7 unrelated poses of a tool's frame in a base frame.
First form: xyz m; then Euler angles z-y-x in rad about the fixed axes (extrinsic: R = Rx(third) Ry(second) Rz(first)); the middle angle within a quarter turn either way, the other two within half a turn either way.
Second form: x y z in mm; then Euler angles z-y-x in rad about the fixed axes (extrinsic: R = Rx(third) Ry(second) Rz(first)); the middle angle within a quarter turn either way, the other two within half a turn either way. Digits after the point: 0 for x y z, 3 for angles.
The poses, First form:
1: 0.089, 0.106, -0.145, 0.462, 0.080, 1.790
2: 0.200, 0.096, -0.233, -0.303, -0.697, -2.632
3: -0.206, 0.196, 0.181, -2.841, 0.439, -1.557
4: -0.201, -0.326, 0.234, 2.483, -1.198, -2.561
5: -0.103, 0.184, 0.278, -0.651, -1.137, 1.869
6: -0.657, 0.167, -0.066, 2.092, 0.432, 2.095
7: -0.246, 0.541, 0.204, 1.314, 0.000, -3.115
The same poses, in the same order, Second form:
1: 89, 106, -145, 0.462, 0.080, 1.790
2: 200, 96, -233, -0.303, -0.697, -2.632
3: -206, 196, 181, -2.841, 0.439, -1.557
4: -201, -326, 234, 2.483, -1.198, -2.561
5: -103, 184, 278, -0.651, -1.137, 1.869
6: -657, 167, -66, 2.092, 0.432, 2.095
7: -246, 541, 204, 1.314, 0.000, -3.115
